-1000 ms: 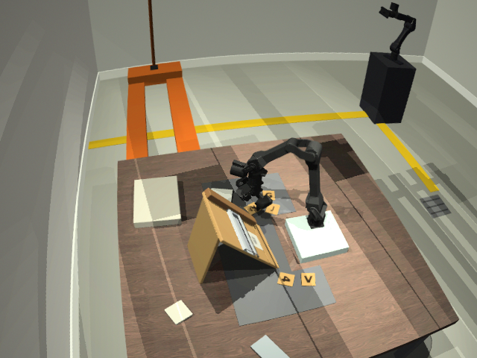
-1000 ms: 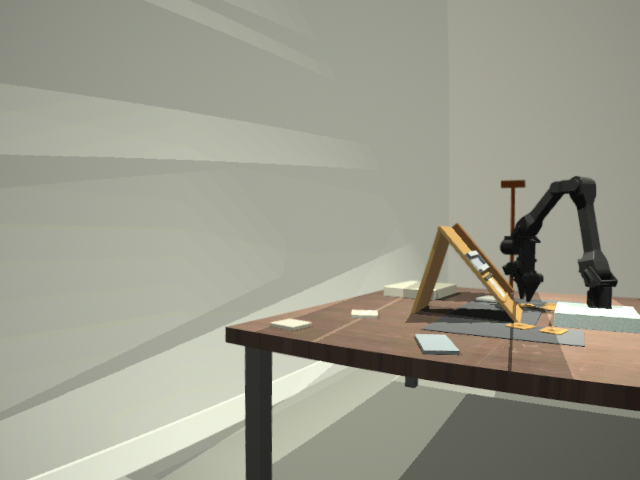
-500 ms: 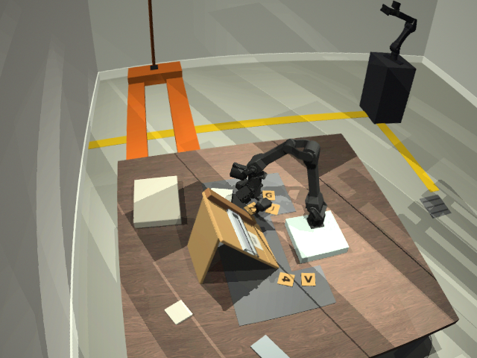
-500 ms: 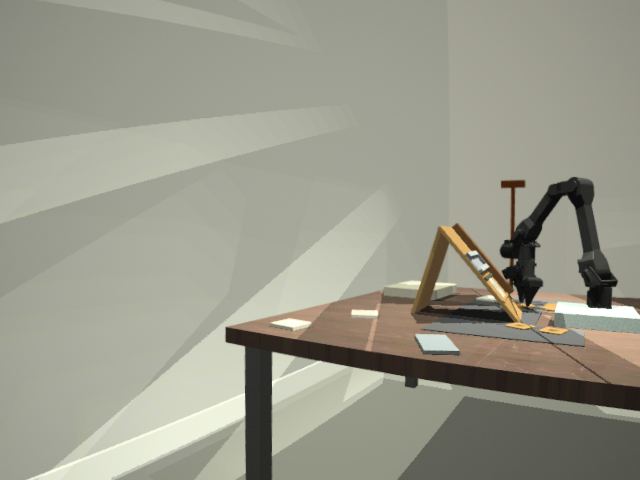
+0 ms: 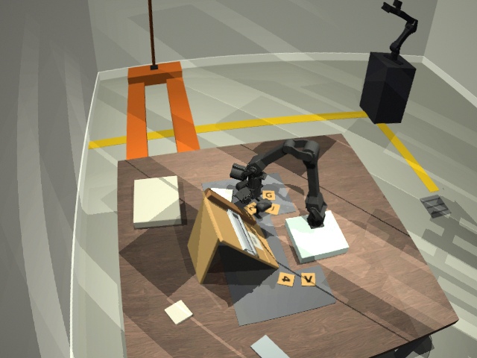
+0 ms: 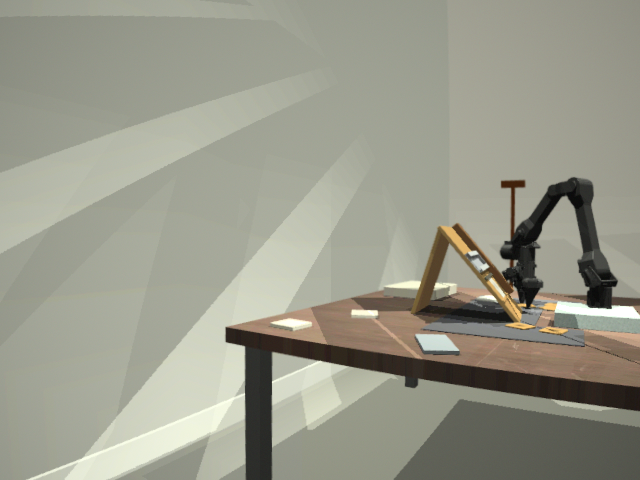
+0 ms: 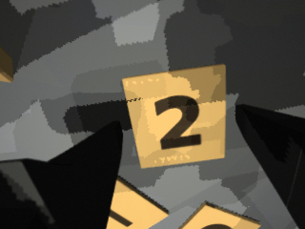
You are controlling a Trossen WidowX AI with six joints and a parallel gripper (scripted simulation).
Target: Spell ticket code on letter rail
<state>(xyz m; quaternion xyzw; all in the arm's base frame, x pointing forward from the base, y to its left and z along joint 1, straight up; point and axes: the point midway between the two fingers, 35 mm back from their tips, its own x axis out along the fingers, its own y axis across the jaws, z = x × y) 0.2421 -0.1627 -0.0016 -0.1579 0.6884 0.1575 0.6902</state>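
Right now the white card is 13 cm ahead of my gripper tip and 9 cm to the right of it. Also, from my gripper tip: cream box 43 cm ahead, 10 cm to the right, 2 cm above; grey mat 19 cm to the left, 4 cm behind; white ticket 25 cm to the left, 9 cm above, 5 cm ahead.
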